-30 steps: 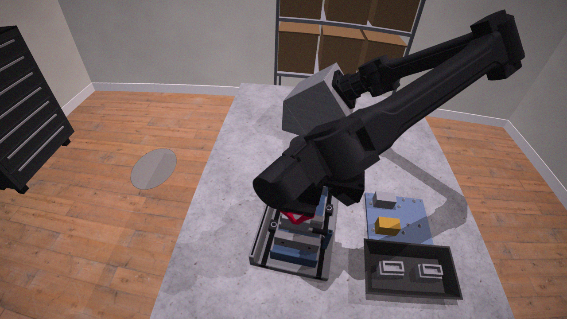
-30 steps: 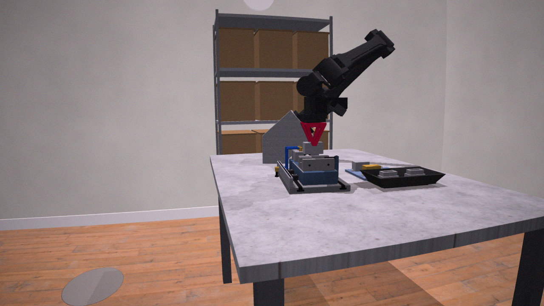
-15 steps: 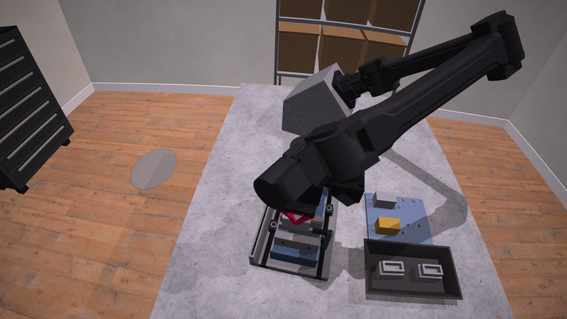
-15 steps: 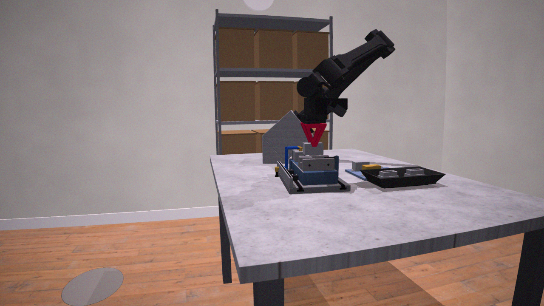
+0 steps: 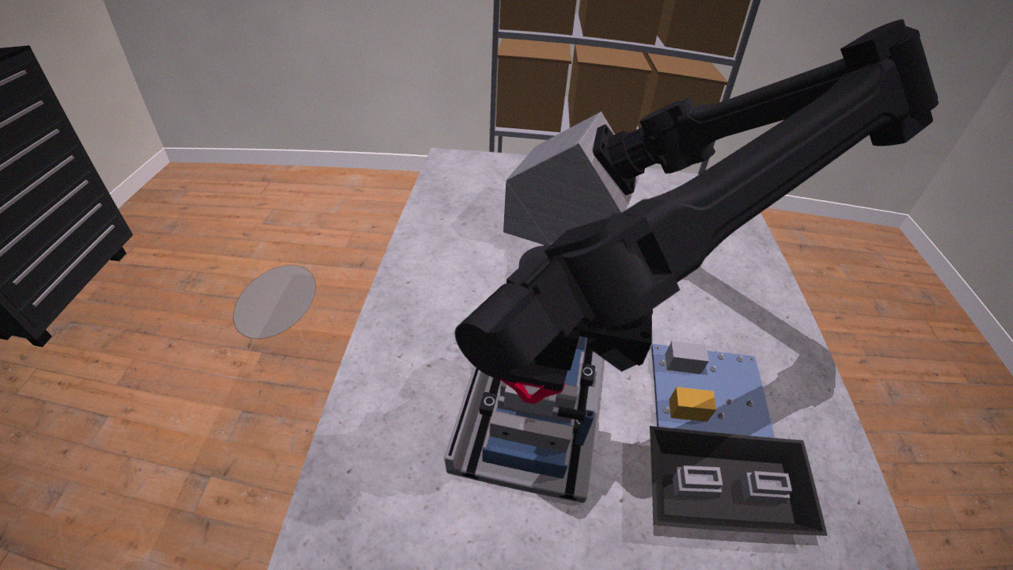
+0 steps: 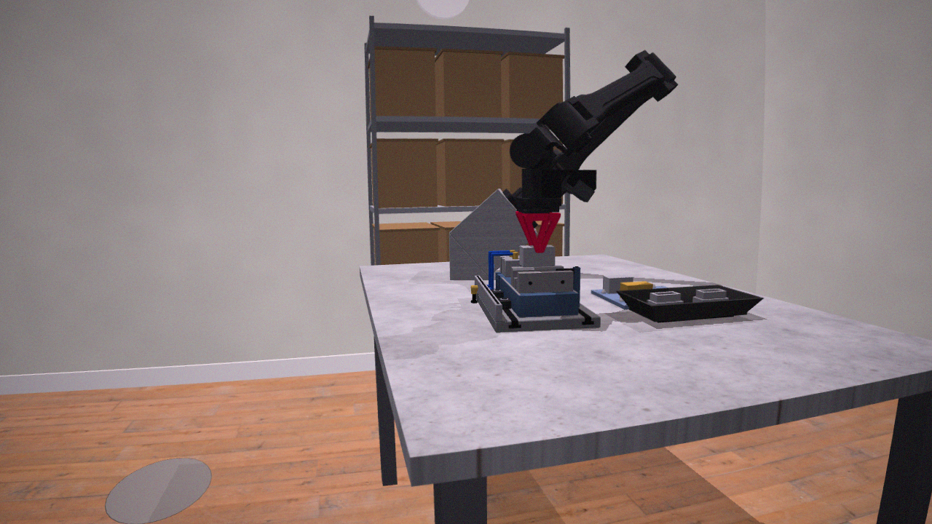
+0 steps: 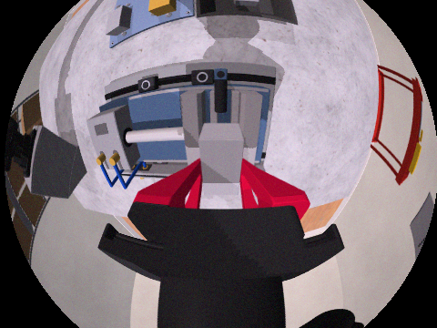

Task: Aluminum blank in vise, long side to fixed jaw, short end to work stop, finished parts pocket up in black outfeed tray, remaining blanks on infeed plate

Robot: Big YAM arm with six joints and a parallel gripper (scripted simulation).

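The work stop rod is 5 cm to the left of my hand and 5 cm below it. The rest, counted from my hand: yellow brass blank: 24 cm to the left, 11 cm below, 10 cm behind; blue infeed plate: 28 cm to the left, 15 cm behind, 13 cm below.
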